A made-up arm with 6 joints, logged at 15 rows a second.
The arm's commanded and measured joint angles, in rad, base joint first. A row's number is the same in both.
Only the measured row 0 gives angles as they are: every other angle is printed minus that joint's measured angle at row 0.
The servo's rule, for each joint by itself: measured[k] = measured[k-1] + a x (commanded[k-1-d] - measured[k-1]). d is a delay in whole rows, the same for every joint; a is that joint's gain. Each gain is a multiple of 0.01, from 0.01 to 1. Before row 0 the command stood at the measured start. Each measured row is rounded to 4 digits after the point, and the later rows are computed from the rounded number. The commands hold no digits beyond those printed.
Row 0, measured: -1.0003 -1.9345 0.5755 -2.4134 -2.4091 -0.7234
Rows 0 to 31, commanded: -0.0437 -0.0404 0.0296 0.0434 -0.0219 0.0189; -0.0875 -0.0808 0.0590 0.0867 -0.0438 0.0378; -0.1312 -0.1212 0.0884 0.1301 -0.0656 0.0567; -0.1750 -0.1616 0.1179 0.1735 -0.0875 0.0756; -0.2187 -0.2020 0.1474 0.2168 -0.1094 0.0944; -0.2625 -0.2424 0.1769 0.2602 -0.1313 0.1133; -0.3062 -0.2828 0.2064 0.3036 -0.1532 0.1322; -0.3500 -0.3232 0.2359 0.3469 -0.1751 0.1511; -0.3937 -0.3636 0.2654 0.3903 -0.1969 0.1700; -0.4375 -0.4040 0.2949 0.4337 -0.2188 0.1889; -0.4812 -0.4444 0.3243 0.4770 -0.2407 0.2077; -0.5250 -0.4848 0.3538 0.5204 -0.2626 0.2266; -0.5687 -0.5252 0.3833 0.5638 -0.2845 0.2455; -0.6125 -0.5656 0.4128 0.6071 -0.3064 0.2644; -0.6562 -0.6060 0.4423 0.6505 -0.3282 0.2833; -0.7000 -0.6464 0.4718 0.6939 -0.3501 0.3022; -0.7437 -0.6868 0.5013 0.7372 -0.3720 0.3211; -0.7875 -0.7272 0.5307 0.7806 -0.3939 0.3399; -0.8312 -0.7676 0.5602 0.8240 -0.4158 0.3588; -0.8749 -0.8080 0.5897 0.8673 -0.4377 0.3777; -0.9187 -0.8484 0.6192 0.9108 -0.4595 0.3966; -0.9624 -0.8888 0.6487 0.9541 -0.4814 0.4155; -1.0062 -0.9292 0.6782 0.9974 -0.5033 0.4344; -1.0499 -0.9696 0.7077 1.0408 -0.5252 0.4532; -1.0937 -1.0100 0.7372 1.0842 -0.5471 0.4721; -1.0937 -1.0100 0.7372 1.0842 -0.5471 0.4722; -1.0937 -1.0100 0.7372 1.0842 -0.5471 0.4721; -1.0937 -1.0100 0.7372 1.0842 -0.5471 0.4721; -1.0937 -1.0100 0.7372 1.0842 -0.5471 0.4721; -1.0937 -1.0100 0.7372 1.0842 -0.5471 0.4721; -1.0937 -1.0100 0.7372 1.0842 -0.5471 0.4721; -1.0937 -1.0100 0.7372 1.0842 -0.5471 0.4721
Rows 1 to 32, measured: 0.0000 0.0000 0.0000 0.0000 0.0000 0.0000; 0.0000 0.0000 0.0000 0.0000 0.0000 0.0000; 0.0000 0.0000 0.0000 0.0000 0.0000 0.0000; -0.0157 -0.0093 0.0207 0.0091 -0.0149 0.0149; -0.0415 -0.0257 0.0475 0.0254 -0.0346 0.0330; -0.0738 -0.0477 0.0761 0.0474 -0.0557 0.0517; -0.1102 -0.0739 0.1054 0.0739 -0.0773 0.0706; -0.1493 -0.1034 0.1348 0.1039 -0.0991 0.0894; -0.1901 -0.1354 0.1643 0.1367 -0.1210 0.1083; -0.2319 -0.1693 0.1938 0.1717 -0.1429 0.1272; -0.2744 -0.2047 0.2233 0.2085 -0.1648 0.1461; -0.3173 -0.2412 0.2528 0.2467 -0.1866 0.1650; -0.3606 -0.2786 0.2823 0.2860 -0.2085 0.1839; -0.4040 -0.3167 0.3117 0.3261 -0.2304 0.2027; -0.4476 -0.3554 0.3412 0.3669 -0.2523 0.2216; -0.4912 -0.3945 0.3707 0.4082 -0.2742 0.2405; -0.5349 -0.4339 0.4002 0.4500 -0.2961 0.2594; -0.5786 -0.4735 0.4297 0.4921 -0.3179 0.2783; -0.6223 -0.5133 0.4592 0.5345 -0.3398 0.2972; -0.6660 -0.5532 0.4887 0.5771 -0.3617 0.3161; -0.7097 -0.5932 0.5181 0.6198 -0.3836 0.3349; -0.7534 -0.6333 0.5476 0.6627 -0.4055 0.3538; -0.7971 -0.6735 0.5771 0.7057 -0.4274 0.3727; -0.8409 -0.7137 0.6066 0.7488 -0.4492 0.3916; -0.8846 -0.7540 0.6361 0.7919 -0.4711 0.4105; -0.9284 -0.7943 0.6656 0.8351 -0.4930 0.4294; -0.9721 -0.8346 0.6951 0.8783 -0.5149 0.4482; -1.0159 -0.8749 0.7246 0.9215 -0.5368 0.4671; -1.0439 -0.9060 0.7334 0.9557 -0.5438 0.4711; -1.0618 -0.9299 0.7361 0.9827 -0.5460 0.4719; -1.0733 -0.9483 0.7369 1.0040 -0.5467 0.4721; -1.0806 -0.9625 0.7371 1.0208 -0.5470 0.4721
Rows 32 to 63, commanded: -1.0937 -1.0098 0.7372 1.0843 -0.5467 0.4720; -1.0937 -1.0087 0.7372 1.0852 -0.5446 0.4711; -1.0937 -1.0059 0.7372 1.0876 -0.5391 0.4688; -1.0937 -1.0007 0.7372 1.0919 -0.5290 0.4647; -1.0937 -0.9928 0.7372 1.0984 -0.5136 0.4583; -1.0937 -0.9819 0.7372 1.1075 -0.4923 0.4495; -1.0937 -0.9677 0.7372 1.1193 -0.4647 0.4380; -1.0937 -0.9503 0.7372 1.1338 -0.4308 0.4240; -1.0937 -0.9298 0.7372 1.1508 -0.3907 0.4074; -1.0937 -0.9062 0.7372 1.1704 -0.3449 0.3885; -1.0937 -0.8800 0.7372 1.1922 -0.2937 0.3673; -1.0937 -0.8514 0.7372 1.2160 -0.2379 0.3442; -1.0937 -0.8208 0.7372 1.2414 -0.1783 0.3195; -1.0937 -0.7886 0.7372 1.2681 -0.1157 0.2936; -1.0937 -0.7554 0.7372 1.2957 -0.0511 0.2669; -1.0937 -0.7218 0.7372 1.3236 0.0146 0.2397; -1.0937 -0.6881 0.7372 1.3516 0.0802 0.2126; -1.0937 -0.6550 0.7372 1.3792 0.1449 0.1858; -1.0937 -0.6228 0.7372 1.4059 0.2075 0.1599; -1.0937 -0.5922 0.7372 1.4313 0.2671 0.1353; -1.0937 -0.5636 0.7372 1.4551 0.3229 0.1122; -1.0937 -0.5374 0.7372 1.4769 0.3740 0.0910; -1.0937 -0.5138 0.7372 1.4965 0.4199 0.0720; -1.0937 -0.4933 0.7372 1.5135 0.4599 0.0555; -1.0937 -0.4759 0.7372 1.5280 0.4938 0.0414; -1.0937 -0.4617 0.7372 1.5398 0.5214 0.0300; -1.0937 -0.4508 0.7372 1.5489 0.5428 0.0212; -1.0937 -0.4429 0.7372 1.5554 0.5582 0.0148; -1.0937 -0.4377 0.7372 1.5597 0.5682 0.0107; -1.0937 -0.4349 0.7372 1.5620 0.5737 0.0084; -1.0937 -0.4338 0.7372 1.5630 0.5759 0.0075; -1.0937 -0.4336 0.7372 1.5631 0.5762 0.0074
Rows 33 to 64, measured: -1.0853 -0.9734 0.7372 1.0341 -0.5471 0.4721; -1.0883 -0.9818 0.7372 1.0446 -0.5471 0.4721; -1.0902 -0.9883 0.7372 1.0529 -0.5471 0.4721; -1.0915 -0.9932 0.7372 1.0595 -0.5468 0.4720; -1.0923 -0.9968 0.7372 1.0649 -0.5453 0.4713; -1.0928 -0.9989 0.7372 1.0697 -0.5411 0.4693; -1.0931 -0.9993 0.7372 1.0744 -0.5329 0.4657; -1.0933 -0.9978 0.7372 1.0794 -0.5198 0.4599; -1.0934 -0.9941 0.7372 1.0853 -0.5011 0.4517; -1.0935 -0.9880 0.7372 1.0924 -0.4763 0.4409; -1.0936 -0.9793 0.7372 1.1011 -0.4454 0.4275; -1.0936 -0.9679 0.7372 1.1115 -0.4082 0.4116; -1.0936 -0.9537 0.7372 1.1239 -0.3652 0.3934; -1.0936 -0.9367 0.7372 1.1382 -0.3166 0.3728; -1.0936 -0.9171 0.7372 1.1545 -0.2631 0.3502; -1.0936 -0.8950 0.7372 1.1727 -0.2054 0.3259; -1.0936 -0.8705 0.7372 1.1927 -0.1444 0.3004; -1.0936 -0.8440 0.7372 1.2143 -0.0810 0.2739; -1.0936 -0.8159 0.7372 1.2373 -0.0160 0.2469; -1.0936 -0.7865 0.7372 1.2613 0.0494 0.2198; -1.0936 -0.7563 0.7372 1.2861 0.1143 0.1929; -1.0936 -0.7256 0.7372 1.3113 0.1777 0.1668; -1.0936 -0.6949 0.7372 1.3365 0.2385 0.1419; -1.0936 -0.6647 0.7372 1.3614 0.2959 0.1184; -1.0936 -0.6354 0.7372 1.3857 0.3490 0.0968; -1.0936 -0.6074 0.7372 1.4090 0.3972 0.0772; -1.0936 -0.5812 0.7372 1.4309 0.4398 0.0601; -1.0936 -0.5570 0.7372 1.4513 0.4765 0.0453; -1.0936 -0.5351 0.7372 1.4699 0.5070 0.0332; -1.0936 -0.5157 0.7372 1.4865 0.5313 0.0237; -1.0936 -0.4990 0.7372 1.5010 0.5496 0.0167; -1.0936 -0.4849 0.7372 1.5133 0.5622 0.0120
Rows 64 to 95, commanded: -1.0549 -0.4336 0.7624 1.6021 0.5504 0.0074; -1.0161 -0.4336 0.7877 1.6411 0.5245 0.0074; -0.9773 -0.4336 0.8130 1.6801 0.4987 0.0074; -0.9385 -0.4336 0.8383 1.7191 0.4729 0.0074; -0.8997 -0.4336 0.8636 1.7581 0.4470 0.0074; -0.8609 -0.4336 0.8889 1.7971 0.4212 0.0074; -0.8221 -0.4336 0.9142 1.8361 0.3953 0.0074; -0.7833 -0.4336 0.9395 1.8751 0.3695 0.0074; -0.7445 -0.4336 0.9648 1.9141 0.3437 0.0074; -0.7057 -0.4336 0.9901 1.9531 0.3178 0.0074; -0.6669 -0.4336 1.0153 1.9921 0.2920 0.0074; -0.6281 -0.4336 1.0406 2.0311 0.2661 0.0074; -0.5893 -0.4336 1.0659 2.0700 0.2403 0.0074; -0.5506 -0.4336 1.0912 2.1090 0.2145 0.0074; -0.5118 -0.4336 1.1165 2.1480 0.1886 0.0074; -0.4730 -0.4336 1.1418 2.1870 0.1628 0.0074; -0.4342 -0.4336 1.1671 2.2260 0.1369 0.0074; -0.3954 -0.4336 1.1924 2.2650 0.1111 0.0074; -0.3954 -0.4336 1.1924 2.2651 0.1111 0.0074; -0.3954 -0.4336 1.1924 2.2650 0.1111 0.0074; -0.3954 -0.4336 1.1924 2.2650 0.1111 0.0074; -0.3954 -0.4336 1.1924 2.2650 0.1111 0.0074; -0.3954 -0.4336 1.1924 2.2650 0.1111 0.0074; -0.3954 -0.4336 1.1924 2.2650 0.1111 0.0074; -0.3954 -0.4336 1.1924 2.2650 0.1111 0.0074; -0.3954 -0.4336 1.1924 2.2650 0.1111 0.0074; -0.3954 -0.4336 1.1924 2.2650 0.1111 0.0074; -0.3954 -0.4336 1.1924 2.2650 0.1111 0.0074; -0.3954 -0.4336 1.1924 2.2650 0.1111 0.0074; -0.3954 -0.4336 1.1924 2.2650 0.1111 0.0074; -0.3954 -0.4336 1.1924 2.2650 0.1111 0.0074; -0.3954 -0.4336 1.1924 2.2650 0.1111 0.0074
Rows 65 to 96, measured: -1.0936 -0.4734 0.7372 1.5235 0.5700 0.0092; -1.0936 -0.4643 0.7372 1.5318 0.5740 0.0079; -1.0936 -0.4572 0.7372 1.5384 0.5755 0.0075; -1.0797 -0.4518 0.7548 1.5518 0.5584 0.0074; -1.0568 -0.4476 0.7778 1.5706 0.5353 0.0074; -1.0282 -0.4444 0.8024 1.5936 0.5104 0.0074; -0.9959 -0.4419 0.8275 1.6200 0.4849 0.0074; -0.9613 -0.4400 0.8528 1.6490 0.4591 0.0074; -0.9252 -0.4385 0.8781 1.6801 0.4333 0.0074; -0.8881 -0.4374 0.9034 1.7129 0.4075 0.0074; -0.8504 -0.4365 0.9287 1.7470 0.3817 0.0074; -0.8123 -0.4358 0.9540 1.7821 0.3559 0.0074; -0.7739 -0.4353 0.9793 1.8180 0.3300 0.0074; -0.7354 -0.4349 1.0045 1.8546 0.3042 0.0074; -0.6968 -0.4346 1.0298 1.8917 0.2783 0.0074; -0.6581 -0.4344 1.0551 1.9291 0.2525 0.0074; -0.6194 -0.4342 1.0804 1.9669 0.2267 0.0074; -0.5807 -0.4341 1.1057 2.0049 0.2008 0.0074; -0.5419 -0.4340 1.1310 2.0431 0.1750 0.0074; -0.5031 -0.4339 1.1563 2.0815 0.1491 0.0074; -0.4643 -0.4338 1.1816 2.1200 0.1233 0.0074; -0.4395 -0.4338 1.1892 2.1505 0.1150 0.0074; -0.4236 -0.4338 1.1914 2.1745 0.1123 0.0074; -0.4134 -0.4338 1.1921 2.1935 0.1115 0.0074; -0.4069 -0.4338 1.1923 2.2085 0.1112 0.0074; -0.4028 -0.4338 1.1924 2.2204 0.1111 0.0074; -0.4001 -0.4338 1.1924 2.2298 0.1111 0.0074; -0.3984 -0.4338 1.1924 2.2372 0.1111 0.0074; -0.3973 -0.4338 1.1924 2.2430 0.1111 0.0074; -0.3966 -0.4338 1.1924 2.2476 0.1111 0.0074; -0.3962 -0.4338 1.1924 2.2513 0.1111 0.0074; -0.3959 -0.4338 1.1924 2.2542 0.1111 0.0074
